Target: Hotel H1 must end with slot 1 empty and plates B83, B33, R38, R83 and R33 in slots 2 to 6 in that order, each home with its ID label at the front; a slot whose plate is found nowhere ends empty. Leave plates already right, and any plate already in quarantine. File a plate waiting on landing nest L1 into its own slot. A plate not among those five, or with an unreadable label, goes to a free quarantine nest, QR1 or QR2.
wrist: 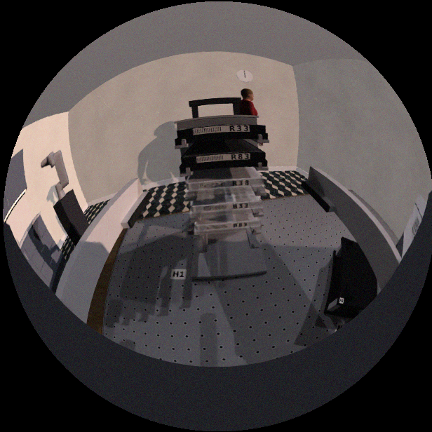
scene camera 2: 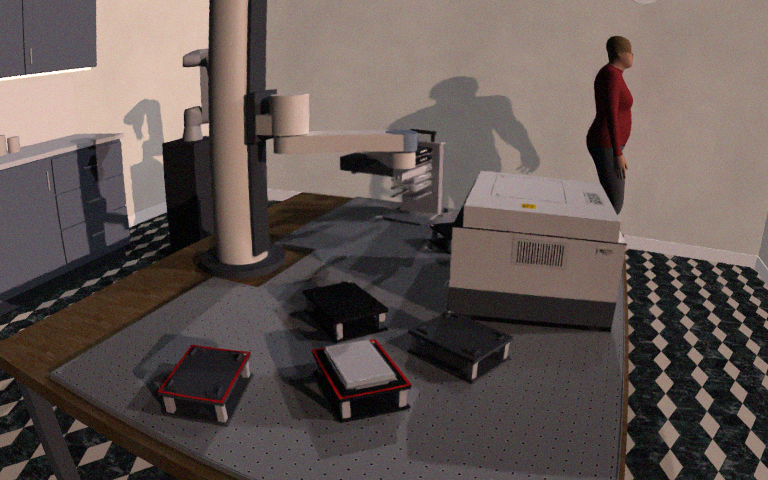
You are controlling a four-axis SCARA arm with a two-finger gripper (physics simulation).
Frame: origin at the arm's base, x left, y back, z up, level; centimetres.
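Seen in the pictures: arm's base, origin of its link: (scene camera 2: 242, 261).
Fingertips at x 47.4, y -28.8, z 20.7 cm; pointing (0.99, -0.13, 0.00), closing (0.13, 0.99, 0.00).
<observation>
Pixels of each thing's top centre, then the offset from my fingertips to it.
- pale plate, centre of its top: (scene camera 2: 358, 360) dx -91.4, dy -28.7, dz -13.0 cm
- large white instrument, centre of its top: (scene camera 2: 543, 192) dx -37.5, dy -50.3, dz +5.8 cm
Hotel H1 (scene camera 2: 437, 178) (wrist: 230, 275) stands at the far end of the table. In the wrist view its stack reads, top down, R33 (wrist: 239, 129), R83 (wrist: 240, 157), R38 (wrist: 240, 183), then two clear plates whose small labels look like B33 (wrist: 240, 206) and B83 (wrist: 240, 225). Labels face the wrist camera. Bare ledges show below the lowest plate. My gripper (wrist: 227, 175) is open and empty, its jaws wide apart on either side of the stack in view; scene camera 2 does not show its fingertips clearly. A pale plate (scene camera 2: 360, 363) lies on a red-rimmed nest (scene camera 2: 346, 396); its label does not show.
Another red-rimmed nest (scene camera 2: 205, 373) bears no plate. Two black nests (scene camera 2: 345, 305) (scene camera 2: 461, 339) stand nearby, their names unreadable. A large white instrument (scene camera 2: 538, 271) stands at the right. A black nest (wrist: 352, 275) stands right of the hotel. A person (scene camera 2: 611, 113) stands behind.
</observation>
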